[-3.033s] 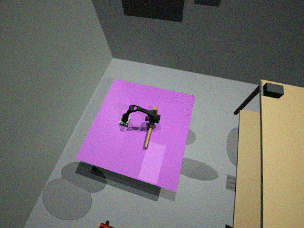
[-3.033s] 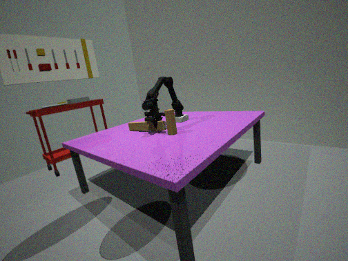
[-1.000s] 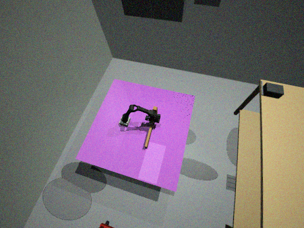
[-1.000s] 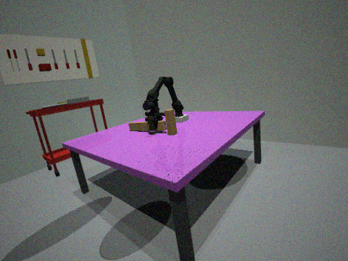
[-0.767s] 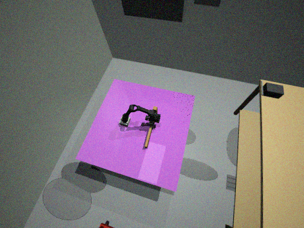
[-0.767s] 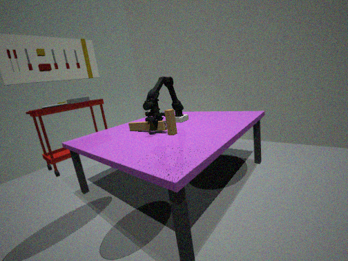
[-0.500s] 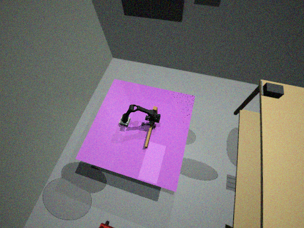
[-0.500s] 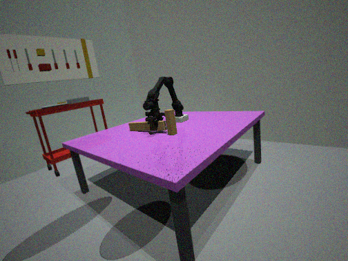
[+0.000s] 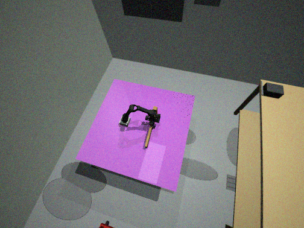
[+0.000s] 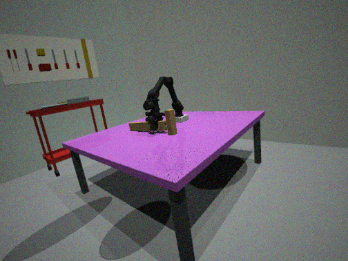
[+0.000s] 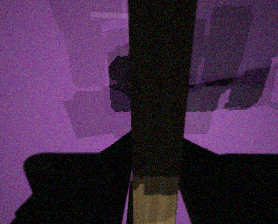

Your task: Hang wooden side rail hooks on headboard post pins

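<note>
Now: gripper tip 20 mm past the wooden headboard post, 130 mm to the right of it and 40 mm below it.
</note>
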